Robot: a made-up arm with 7 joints. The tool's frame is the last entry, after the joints.
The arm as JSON. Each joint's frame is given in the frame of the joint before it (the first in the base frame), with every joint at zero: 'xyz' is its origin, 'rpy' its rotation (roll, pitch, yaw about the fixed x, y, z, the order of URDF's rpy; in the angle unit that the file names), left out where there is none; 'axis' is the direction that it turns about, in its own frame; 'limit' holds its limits. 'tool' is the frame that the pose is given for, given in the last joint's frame.
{
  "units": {
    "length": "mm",
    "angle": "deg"
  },
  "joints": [
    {
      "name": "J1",
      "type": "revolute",
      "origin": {
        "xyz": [
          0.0,
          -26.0,
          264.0
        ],
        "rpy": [
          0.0,
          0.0,
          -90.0
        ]
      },
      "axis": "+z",
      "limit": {
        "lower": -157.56,
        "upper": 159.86
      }
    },
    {
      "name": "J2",
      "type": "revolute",
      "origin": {
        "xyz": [
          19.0,
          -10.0,
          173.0
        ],
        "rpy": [
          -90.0,
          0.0,
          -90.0
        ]
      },
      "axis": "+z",
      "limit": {
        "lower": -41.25,
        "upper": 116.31
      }
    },
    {
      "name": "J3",
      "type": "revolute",
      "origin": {
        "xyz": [
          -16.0,
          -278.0,
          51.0
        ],
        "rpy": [
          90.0,
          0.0,
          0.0
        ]
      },
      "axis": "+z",
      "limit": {
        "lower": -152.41,
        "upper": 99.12
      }
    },
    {
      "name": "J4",
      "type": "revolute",
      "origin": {
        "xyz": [
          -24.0,
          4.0,
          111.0
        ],
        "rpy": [
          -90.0,
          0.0,
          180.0
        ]
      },
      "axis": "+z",
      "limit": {
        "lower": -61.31,
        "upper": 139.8
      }
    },
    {
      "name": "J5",
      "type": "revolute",
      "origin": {
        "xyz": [
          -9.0,
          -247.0,
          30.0
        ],
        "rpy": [
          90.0,
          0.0,
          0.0
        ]
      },
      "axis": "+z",
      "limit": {
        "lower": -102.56,
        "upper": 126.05
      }
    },
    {
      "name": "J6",
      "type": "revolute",
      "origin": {
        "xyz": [
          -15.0,
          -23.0,
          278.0
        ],
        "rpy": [
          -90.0,
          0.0,
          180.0
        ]
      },
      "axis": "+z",
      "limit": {
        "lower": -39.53,
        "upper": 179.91
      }
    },
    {
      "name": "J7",
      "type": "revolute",
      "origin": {
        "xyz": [
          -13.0,
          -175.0,
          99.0
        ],
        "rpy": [
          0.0,
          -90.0,
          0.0
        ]
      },
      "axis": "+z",
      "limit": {
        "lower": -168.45,
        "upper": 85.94
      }
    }
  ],
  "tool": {
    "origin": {
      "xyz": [
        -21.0,
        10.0,
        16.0
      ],
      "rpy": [
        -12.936,
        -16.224,
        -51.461
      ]
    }
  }
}
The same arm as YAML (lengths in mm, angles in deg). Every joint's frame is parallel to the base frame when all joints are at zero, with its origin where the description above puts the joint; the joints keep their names.
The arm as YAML. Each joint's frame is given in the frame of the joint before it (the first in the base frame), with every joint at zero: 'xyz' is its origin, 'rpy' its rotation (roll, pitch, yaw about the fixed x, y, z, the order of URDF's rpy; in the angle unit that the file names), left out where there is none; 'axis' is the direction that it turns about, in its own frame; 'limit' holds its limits. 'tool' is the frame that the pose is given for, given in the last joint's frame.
units:
  length: mm
  angle: deg
joints:
  - name: J1
    type: revolute
    origin:
      xyz: [0.0, -26.0, 264.0]
    axis: [0.0, 0.0, 1.0]
    limit:
      lower: -157.56
      upper: 159.86
  - name: J2
    type: revolute
    origin:
      xyz: [-10.0, -19.0, 173.0]
    axis: [0.0, -1.0, 0.0]
    limit:
      lower: -41.25
      upper: 116.31
  - name: J3
    type: revolute
    origin:
      xyz: [16.0, -51.0, 278.0]
    axis: [0.0, 0.0, 1.0]
    limit:
      lower: -152.41
      upper: 99.12
  - name: J4
    type: revolute
    origin:
      xyz: [24.0, -4.0, 111.0]
    axis: [0.0, 1.0, 0.0]
    limit:
      lower: -61.31
      upper: 139.8
  - name: J5
    type: revolute
    origin:
      xyz: [-9.0, 30.0, 247.0]
    axis: [0.0, 0.0, 1.0]
    limit:
      lower: -102.56
      upper: 126.05
  - name: J6
    type: revolute
    origin:
      xyz: [-15.0, -23.0, 278.0]
    axis: [0.0, -1.0, 0.0]
    limit:
      lower: -39.53
      upper: 179.91
  - name: J7
    type: revolute
    origin:
      xyz: [13.0, -99.0, 175.0]
    axis: [1.0, 0.0, 0.0]
    limit:
      lower: -168.45
      upper: 85.94
tool:
  origin:
    xyz: [16.0, 21.0, -10.0]
    rpy: [-122.26, -48.68, -64.97]

